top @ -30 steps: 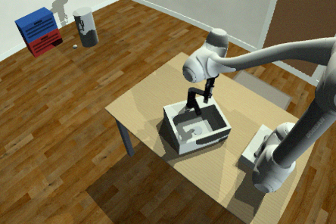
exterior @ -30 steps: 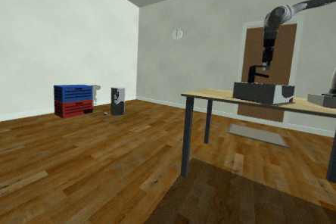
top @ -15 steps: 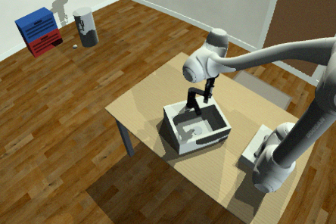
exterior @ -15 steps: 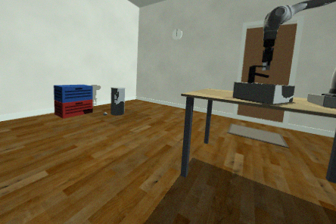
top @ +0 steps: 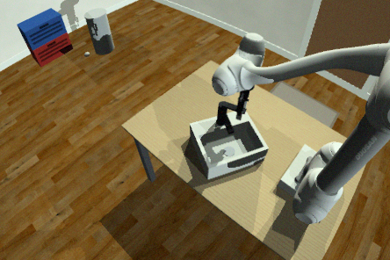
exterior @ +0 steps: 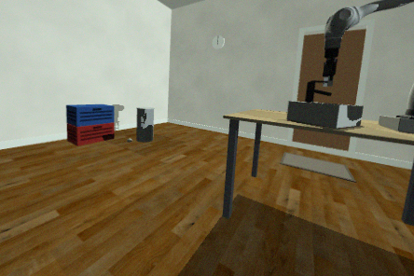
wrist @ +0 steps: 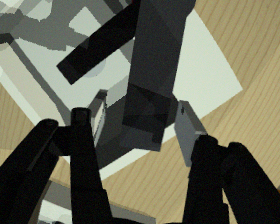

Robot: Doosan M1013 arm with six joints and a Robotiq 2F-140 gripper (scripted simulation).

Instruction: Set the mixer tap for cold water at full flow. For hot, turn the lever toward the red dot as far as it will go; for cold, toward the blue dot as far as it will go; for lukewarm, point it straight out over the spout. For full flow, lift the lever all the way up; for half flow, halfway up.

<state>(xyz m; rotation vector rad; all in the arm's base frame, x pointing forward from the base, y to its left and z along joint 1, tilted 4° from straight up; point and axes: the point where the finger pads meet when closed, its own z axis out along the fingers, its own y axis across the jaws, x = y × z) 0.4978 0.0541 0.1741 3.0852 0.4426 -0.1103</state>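
My hand is 40 mm short of the lever and 10 mm to the right of it. Round my hand: white sink basin (10 mm behind, 80 mm to the left, 230 mm below).
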